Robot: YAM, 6 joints.
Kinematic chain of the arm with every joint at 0, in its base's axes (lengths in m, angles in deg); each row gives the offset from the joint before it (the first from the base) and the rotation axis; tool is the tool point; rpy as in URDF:
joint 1: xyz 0 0 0.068 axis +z
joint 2: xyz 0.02 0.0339 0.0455 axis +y
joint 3: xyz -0.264 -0.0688 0 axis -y
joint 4: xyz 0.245 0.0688 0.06 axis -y
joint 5: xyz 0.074 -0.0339 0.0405 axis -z
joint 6: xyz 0.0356 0 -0.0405 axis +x
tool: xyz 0 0 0 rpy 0 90 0
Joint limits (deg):
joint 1: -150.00..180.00
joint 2: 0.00..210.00
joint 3: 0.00..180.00
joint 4: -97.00..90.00
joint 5: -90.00..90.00
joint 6: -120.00..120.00
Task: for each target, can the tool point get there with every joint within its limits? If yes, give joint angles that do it. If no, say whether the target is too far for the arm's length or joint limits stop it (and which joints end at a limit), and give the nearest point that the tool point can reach.
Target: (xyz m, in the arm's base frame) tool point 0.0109 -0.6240 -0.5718
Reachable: no: too far | nearest point 0.0079 -0.4517 -0.3179 | short by 0.307 m
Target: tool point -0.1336 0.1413 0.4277
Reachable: yes | joints 137.24 54.28 46.33 51.85 21.40 12.51
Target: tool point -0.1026 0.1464 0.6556
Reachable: yes | joints -62.91 46.29 123.49 18.80 43.98 62.95
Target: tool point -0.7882 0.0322 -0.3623
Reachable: no: too far | nearest point -0.5534 0.0226 -0.2128 | short by 0.279 m
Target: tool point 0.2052 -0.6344 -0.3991
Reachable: no: too far | nearest point 0.1589 -0.4912 -0.2621 | short by 0.204 m
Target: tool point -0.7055 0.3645 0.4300
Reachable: no: too far | nearest point -0.5324 0.2751 0.3504 | short by 0.210 m
